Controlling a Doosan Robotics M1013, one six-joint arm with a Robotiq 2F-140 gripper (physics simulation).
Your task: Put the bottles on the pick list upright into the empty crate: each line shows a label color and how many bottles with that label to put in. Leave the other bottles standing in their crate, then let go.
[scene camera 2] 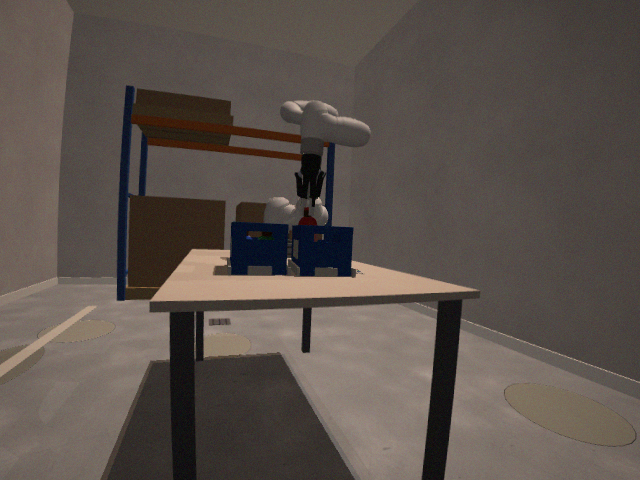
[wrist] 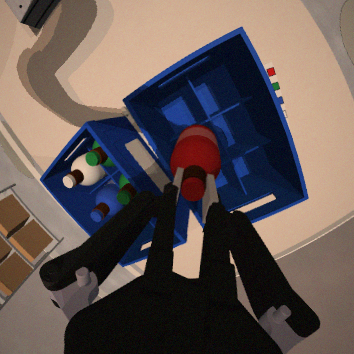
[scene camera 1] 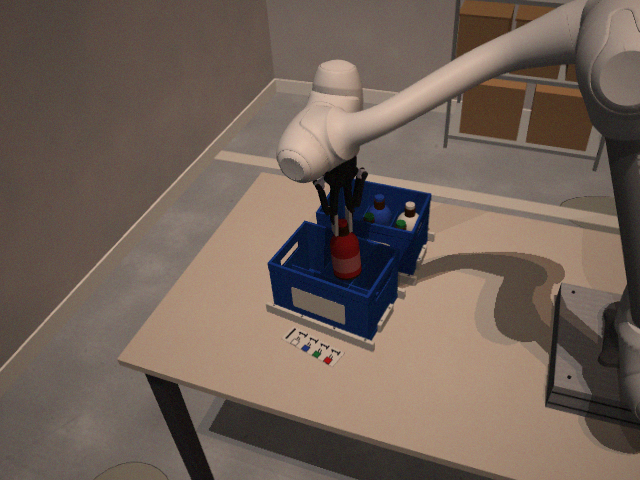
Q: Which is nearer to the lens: the blue bottle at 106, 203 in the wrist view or the red bottle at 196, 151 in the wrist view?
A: The red bottle.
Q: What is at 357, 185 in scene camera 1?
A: The gripper.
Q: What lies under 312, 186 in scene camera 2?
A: The gripper.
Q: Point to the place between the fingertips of the gripper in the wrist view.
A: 192, 180
